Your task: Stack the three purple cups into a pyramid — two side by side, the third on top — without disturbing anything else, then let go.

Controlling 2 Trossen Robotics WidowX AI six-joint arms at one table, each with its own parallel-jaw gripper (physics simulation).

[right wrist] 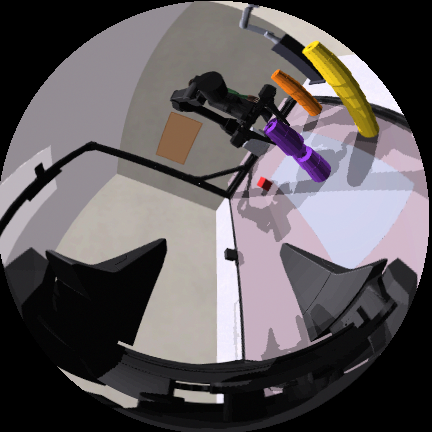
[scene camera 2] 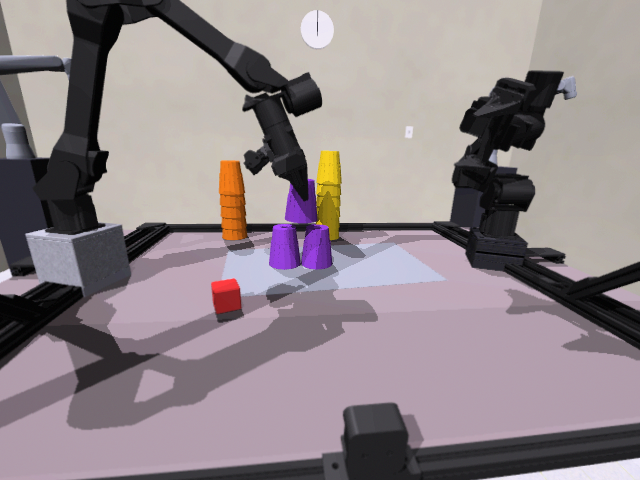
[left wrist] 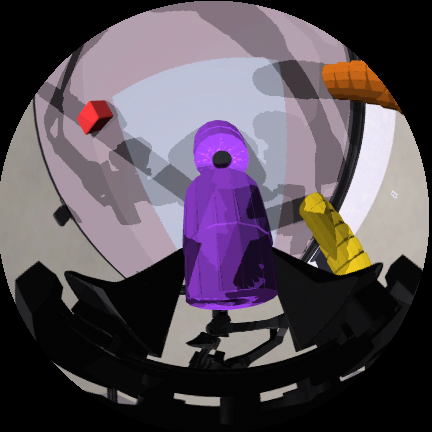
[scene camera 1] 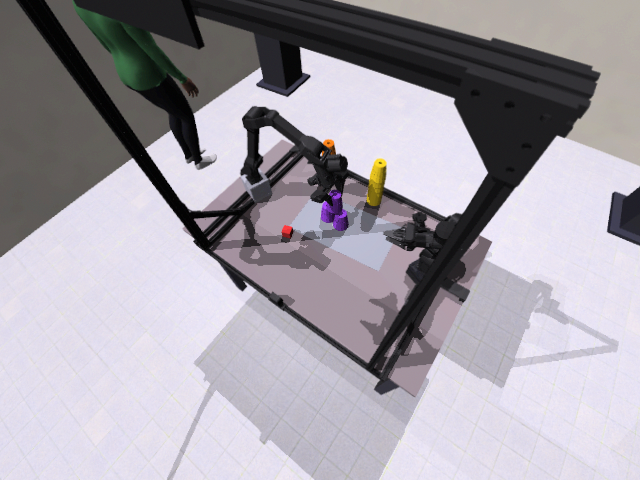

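Seen in the pictures: left gripper, fingertip midpoint: (right wrist: 282, 134) (scene camera 2: 306, 197) (left wrist: 227, 253) (scene camera 1: 336, 201); right gripper, fingertip midpoint: (right wrist: 225, 247) (scene camera 2: 464, 142) (left wrist: 178, 357) (scene camera 1: 384, 235); left arm's base, origin of the base link: (scene camera 2: 76, 228) (scene camera 1: 254, 178); right arm's base, origin of the base link: (scene camera 2: 496, 234) (scene camera 1: 427, 267).
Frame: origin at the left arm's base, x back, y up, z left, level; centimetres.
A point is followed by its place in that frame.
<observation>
Two purple cups (scene camera 1: 327, 213) @[x -35.2, y -4.3, z 17.4 cm] (scene camera 1: 340, 222) @[x -42.4, y -4.7, z 19.3 cm] (scene camera 2: 284, 249) @[x -34.1, y -6.1, z 16.3 cm] (scene camera 2: 316, 249) @[x -40.8, y -6.1, z 18.3 cm] stand upside down side by side on the pale mat (scene camera 1: 372, 255) @[x -61.4, y -10.6, z 22.5 cm] (scene camera 2: 398, 266) @[x -58.7, y -10.6, z 24.5 cm]. My left gripper (scene camera 1: 336, 195) @[x -37.7, y 4.6, z 20.6 cm] (scene camera 2: 302, 193) @[x -37.7, y 4.6, z 20.6 cm] (left wrist: 227, 253) @[x -37.7, y 4.6, z 20.6 cm] is shut on the third purple cup (scene camera 1: 337, 204) @[x -39.5, y 4.8, z 19.7 cm] (scene camera 2: 298, 212) @[x -37.0, y 2.1, z 17.0 cm] (left wrist: 227, 240) @[x -34.3, y 6.3, z 19.4 cm] (right wrist: 285, 134) @[x -39.5, y 5.1, z 21.6 cm]. It holds that cup upside down and roughly upright over the pair, with a thin gap below it in scene camera 2. The top of one lower cup (left wrist: 207, 152) @[x -32.8, y -1.9, z 17.9 cm] shows in the left wrist view; the other is hidden there. My right gripper (scene camera 1: 391, 235) @[x -67.4, y 16.6, z 18.9 cm] (scene camera 2: 480, 111) (right wrist: 225, 247) @[x -67.4, y 16.6, z 18.9 cm] is open, off to the right.
A yellow cup stack (scene camera 1: 376, 183) @[x -40.4, y 4.8, z 40.3 cm] (scene camera 2: 329, 167) (left wrist: 335, 240) (right wrist: 345, 90) @[x -41.2, y 3.7, z 40.7 cm] stands close behind the purple cups. An orange stack (scene camera 1: 328, 147) (scene camera 2: 232, 206) @[x -13.9, y -0.9, z 31.7 cm] (left wrist: 350, 80) (right wrist: 297, 93) @[x -15.6, y 0.8, z 34.0 cm] stands back left. A red cube (scene camera 1: 286, 231) @[x -30.9, y -6.6, z -2.0 cm] (scene camera 2: 226, 296) @[x -31.2, y -7.7, z -3.0 cm] (left wrist: 94, 116) @[x -30.1, y -6.6, z 0.7 cm] (right wrist: 264, 182) @[x -31.5, y -7.3, z 0.2 cm] lies front left.
</observation>
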